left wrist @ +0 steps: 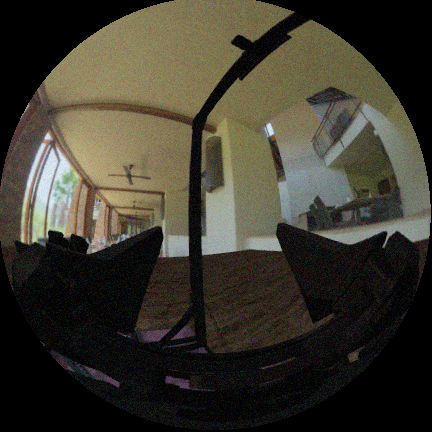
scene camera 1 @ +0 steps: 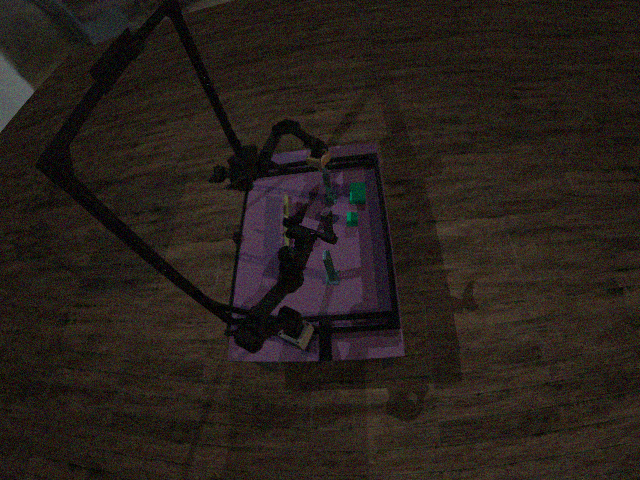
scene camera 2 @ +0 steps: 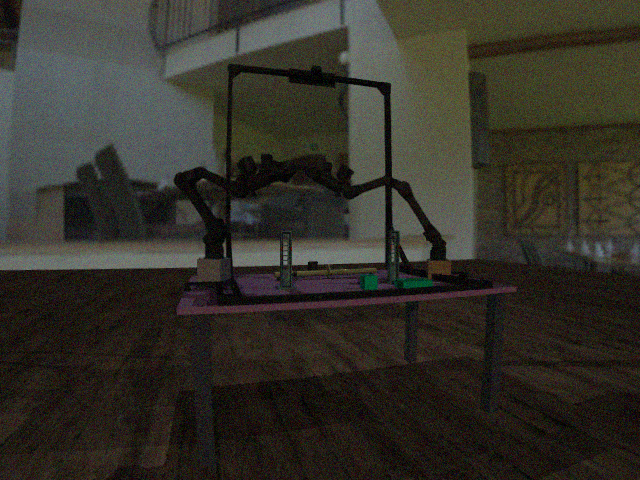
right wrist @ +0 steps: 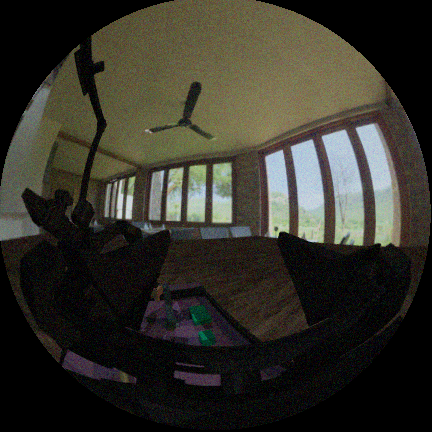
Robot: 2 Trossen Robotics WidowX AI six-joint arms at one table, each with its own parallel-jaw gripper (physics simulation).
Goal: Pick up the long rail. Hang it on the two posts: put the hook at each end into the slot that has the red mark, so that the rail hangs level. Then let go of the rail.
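Places are measured from the left arm's base along level axes (x ahead, y left, z up), in millimetres.
Pixels of known places: left gripper, fingertip midpoint: [left wrist: 220, 230] [scene camera 1: 217, 184] [scene camera 2: 303, 167]; right gripper, fingertip midpoint: [scene camera 1: 319, 206] [scene camera 2: 297, 162] [right wrist: 225, 236]; left arm's base at its link origin: [scene camera 1: 317, 154] [scene camera 2: 438, 260]; right arm's base at its link origin: [scene camera 1: 293, 329] [scene camera 2: 214, 258].
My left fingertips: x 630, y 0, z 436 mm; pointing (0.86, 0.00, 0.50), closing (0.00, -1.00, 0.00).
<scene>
For each thing: its top centre in the pictures, then the offset to it from my left fingertips.
- long yellow rail at its top centre: [scene camera 2: 327, 264] [scene camera 1: 285, 230] 135 mm back, 88 mm left, 452 mm down
- larger green block at its top centre: [scene camera 2: 413, 279] [scene camera 1: 357, 191] [right wrist: 198, 312] 502 mm back, 297 mm left, 487 mm down
- smaller green block at its top centre: [scene camera 2: 368, 275] [right wrist: 206, 334] [scene camera 1: 352, 216] 337 mm back, 344 mm left, 467 mm down
The long yellow rail [scene camera 1: 285, 206] [scene camera 2: 356, 270] lies on the purple table; the right arm hides part of it in scene camera 1. Two slotted grey-green posts stand upright: one post [scene camera 1: 330, 269] [scene camera 2: 281, 260], the other post [scene camera 1: 327, 180] [scene camera 2: 393, 260] [right wrist: 169, 305]. Small reddish marks show faintly on them in scene camera 2. My left gripper [left wrist: 220, 230] is open and empty, high up, away from the rail. My right gripper [scene camera 1: 319, 207] [right wrist: 225, 236] is open and empty, high above the table. Both grippers merge into one dark mass in scene camera 2.
A larger green block [scene camera 1: 357, 192] [scene camera 2: 414, 283] [right wrist: 201, 315] and a smaller green block [scene camera 1: 352, 219] [scene camera 2: 368, 281] [right wrist: 206, 337] lie near the posts. A tall black frame [scene camera 1: 200, 85] [scene camera 2: 387, 155] [left wrist: 196, 200] rises over the table. The two arms come close together in scene camera 2.
</scene>
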